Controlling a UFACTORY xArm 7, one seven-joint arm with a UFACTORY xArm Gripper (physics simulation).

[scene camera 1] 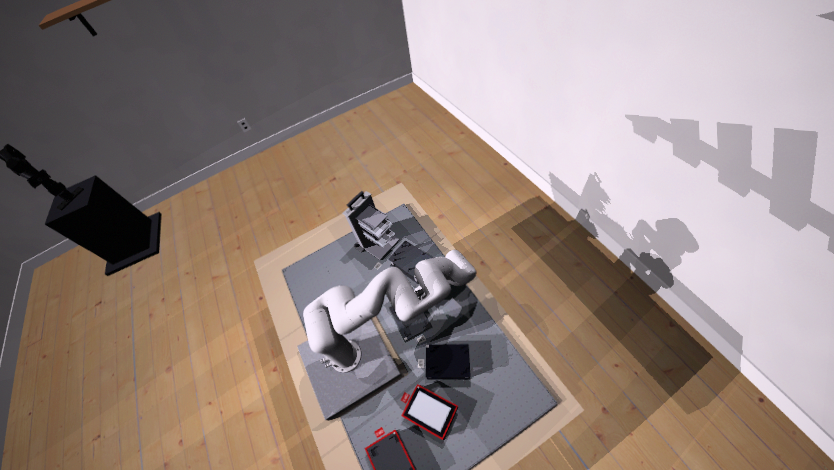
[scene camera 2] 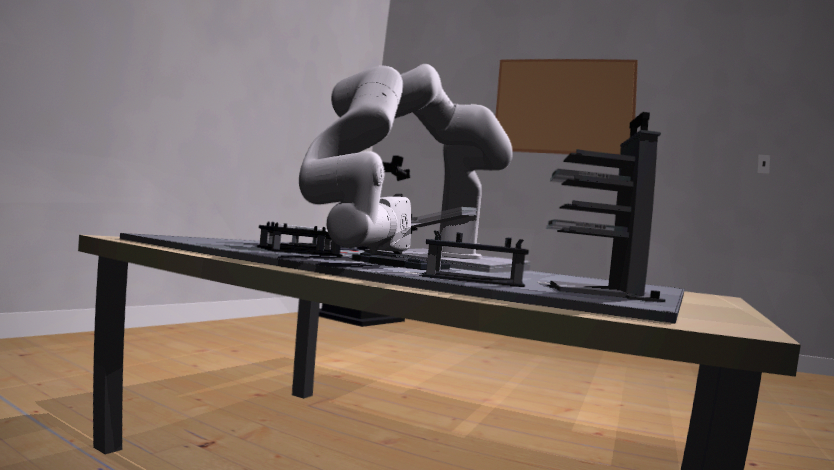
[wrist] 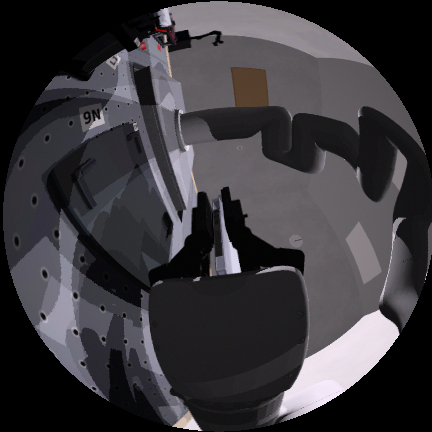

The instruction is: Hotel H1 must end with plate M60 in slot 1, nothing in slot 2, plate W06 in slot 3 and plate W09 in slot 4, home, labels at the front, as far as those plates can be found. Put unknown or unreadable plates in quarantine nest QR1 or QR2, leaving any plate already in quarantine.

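Frame: origin at the arm's base, x down, y ahead, z right, level; metres.
Seen in the pictures: gripper, fingertip midpoint: (scene camera 2: 410,223) (wrist: 215,198); arm's base at its link origin: (scene camera 1: 346,356) (scene camera 2: 456,256) (wrist: 180,129).
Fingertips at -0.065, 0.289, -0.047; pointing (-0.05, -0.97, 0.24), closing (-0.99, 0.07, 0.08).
Note:
Pixels of each thing's middle, then the offset from my fingertips to it, as dx, dy, dz.
- hotel at the middle of its body: (scene camera 2: 611,202) (scene camera 1: 370,223) -0.068, +0.021, -0.417
- pale plate at the middle of its body: (scene camera 2: 589,179) (scene camera 1: 375,223) -0.103, +0.039, -0.379
- white-topped plate at the middle of its body: (scene camera 2: 303,229) (scene camera 1: 429,410) +0.038, -0.070, +0.370
- raised nest at the middle of its body: (scene camera 2: 476,257) (scene camera 1: 411,260) +0.047, +0.119, -0.219
- low dark nest at the middle of its body: (wrist: 137,211) (scene camera 2: 401,260) (scene camera 1: 409,316) +0.076, +0.008, +0.008
- tag at the middle of its body: (wrist: 91,115) +0.085, +0.013, +0.114
- black nest at the middle of its body: (scene camera 2: 300,238) (scene camera 1: 447,361) +0.055, +0.066, +0.244
My gripper (wrist: 215,198) is shut on a thin, pale-edged plate (scene camera 2: 448,215) (wrist: 226,247), seen nearly edge-on. In scene camera 2 the plate is slightly tilted, above the table, left of the hotel; my fingers are hidden there. The hotel (scene camera 1: 354,223) (scene camera 2: 640,216) stands at the table end. Scene camera 2 shows a pale plate (scene camera 2: 589,175) on its second shelf from the top and another plate (scene camera 2: 583,225) on its lowest. Their labels are unreadable. A white-topped plate (scene camera 1: 430,411) sits in a red nest (scene camera 1: 410,399); the other red nest (scene camera 1: 388,452) appears empty.
A raised nest (scene camera 2: 478,244) stands between my gripper and the hotel. A low dark nest (wrist: 120,200) lies beside a tag (wrist: 92,117) reading N6. A black nest (scene camera 1: 447,361) stands nearer the red nests. The arm's grey base block (scene camera 1: 356,388) lies alongside.

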